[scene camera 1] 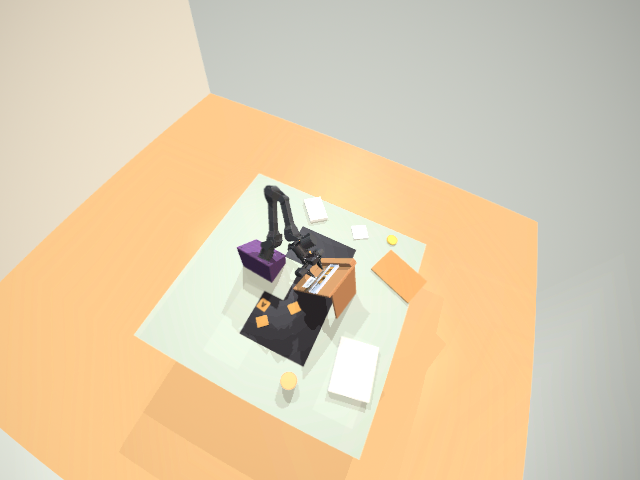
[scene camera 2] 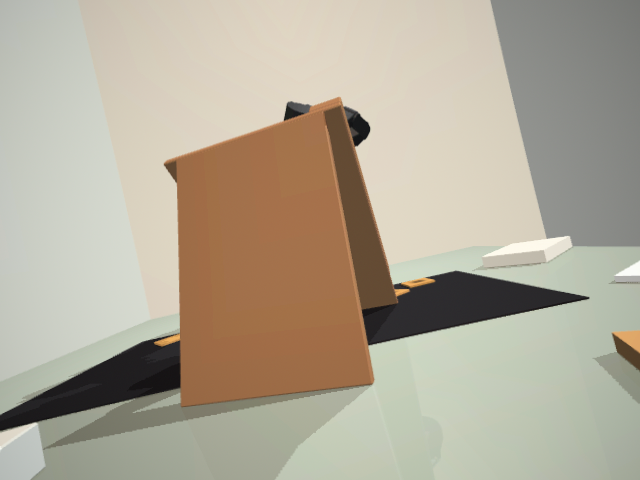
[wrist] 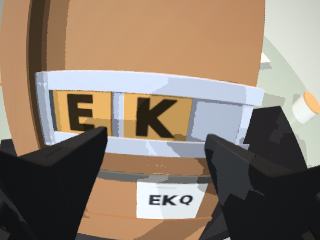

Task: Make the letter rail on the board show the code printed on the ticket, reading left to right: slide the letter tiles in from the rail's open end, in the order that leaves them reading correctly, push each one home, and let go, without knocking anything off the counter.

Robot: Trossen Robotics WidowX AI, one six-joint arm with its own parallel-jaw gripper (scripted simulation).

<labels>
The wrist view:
my gripper: 157,137
letter tile: 76,111
letter tile: 146,116
</labels>
